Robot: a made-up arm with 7 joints.
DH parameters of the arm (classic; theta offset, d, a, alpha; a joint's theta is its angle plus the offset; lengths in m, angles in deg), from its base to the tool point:
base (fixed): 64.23 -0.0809 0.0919 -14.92
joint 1: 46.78 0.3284 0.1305 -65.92
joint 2: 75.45 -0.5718 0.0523 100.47
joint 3: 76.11 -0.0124 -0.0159 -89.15
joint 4: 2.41 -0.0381 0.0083 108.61
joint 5: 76 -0.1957 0.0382 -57.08
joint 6: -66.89 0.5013 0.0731 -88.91
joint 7: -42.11 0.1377 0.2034 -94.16
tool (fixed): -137.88 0.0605 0 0
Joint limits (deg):
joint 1: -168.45..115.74
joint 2: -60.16..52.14
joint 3: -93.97..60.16
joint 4: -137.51..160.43
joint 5: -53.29..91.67
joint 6: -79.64..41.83
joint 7: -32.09..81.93
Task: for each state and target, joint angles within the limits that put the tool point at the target. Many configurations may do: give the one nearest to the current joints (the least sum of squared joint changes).
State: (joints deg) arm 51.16 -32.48 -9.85 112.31 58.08 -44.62 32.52
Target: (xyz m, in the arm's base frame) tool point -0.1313 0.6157 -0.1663
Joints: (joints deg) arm 29.37 -35.34 -9.40 109.24 56.12 -42.91 40.96
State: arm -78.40 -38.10 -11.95 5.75 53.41 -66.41 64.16
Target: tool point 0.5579 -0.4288 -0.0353
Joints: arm -96.22 -20.39 -9.20 4.02 58.00 -79.03 69.58
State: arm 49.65 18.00 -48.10 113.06 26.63 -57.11 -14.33
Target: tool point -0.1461 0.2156 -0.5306
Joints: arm 69.68 18.29 -40.06 118.36 22.33 -53.32 -23.29
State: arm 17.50 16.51 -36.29 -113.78 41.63 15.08 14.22
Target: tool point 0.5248 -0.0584 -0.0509
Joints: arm 12.27 4.60 -35.82 -124.35 50.17 20.45 10.88
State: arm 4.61 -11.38 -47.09 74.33 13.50 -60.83 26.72
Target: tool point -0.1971 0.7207 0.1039
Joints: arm 30.36 -36.15 -21.56 76.76 -4.71 -35.67 13.00
